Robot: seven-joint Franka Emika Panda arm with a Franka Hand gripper.
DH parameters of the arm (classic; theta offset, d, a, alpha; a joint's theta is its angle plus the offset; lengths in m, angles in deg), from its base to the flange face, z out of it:
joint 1: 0 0.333 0 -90
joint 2: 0 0 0 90
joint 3: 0 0.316 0.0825 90
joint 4: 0 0 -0.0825 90
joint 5: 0 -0.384 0 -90
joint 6: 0 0 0.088 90
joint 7: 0 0.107 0 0
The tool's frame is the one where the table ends.
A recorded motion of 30 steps. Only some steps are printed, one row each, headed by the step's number.
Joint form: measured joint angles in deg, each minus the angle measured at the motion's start. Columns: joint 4, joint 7, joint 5, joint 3, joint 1, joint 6, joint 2.
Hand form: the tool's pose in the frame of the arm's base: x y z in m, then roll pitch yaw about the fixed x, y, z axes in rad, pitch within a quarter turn. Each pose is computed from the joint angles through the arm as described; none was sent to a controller.
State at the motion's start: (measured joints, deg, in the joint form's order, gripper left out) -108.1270 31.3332 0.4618 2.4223 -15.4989 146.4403 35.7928
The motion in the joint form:
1: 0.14 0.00 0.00 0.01 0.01 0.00 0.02
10: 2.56 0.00 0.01 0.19 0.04 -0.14 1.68
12: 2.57 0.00 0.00 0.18 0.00 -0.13 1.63
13: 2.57 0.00 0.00 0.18 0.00 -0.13 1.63
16: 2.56 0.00 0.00 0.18 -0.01 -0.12 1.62
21: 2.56 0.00 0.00 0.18 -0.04 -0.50 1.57
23: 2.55 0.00 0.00 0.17 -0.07 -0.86 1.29
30: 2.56 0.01 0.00 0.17 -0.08 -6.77 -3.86
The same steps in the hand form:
1: 0.6213 -0.1453 0.1773 -3.1002 -0.0294 -0.7773
10: 0.6320 -0.1458 0.1749 -3.0922 -0.0373 -0.7755
12: 0.6321 -0.1464 0.1756 -3.0916 -0.0384 -0.7765
13: 0.6321 -0.1464 0.1756 -3.0916 -0.0384 -0.7765
16: 0.6320 -0.1465 0.1756 -3.0915 -0.0385 -0.7767
21: 0.6314 -0.1467 0.1756 -3.0945 -0.0336 -0.7769
23: 0.6314 -0.1471 0.1781 -3.0956 -0.0324 -0.7774
30: 0.6324 -0.1478 0.2269 -3.1058 -0.0232 -0.7754

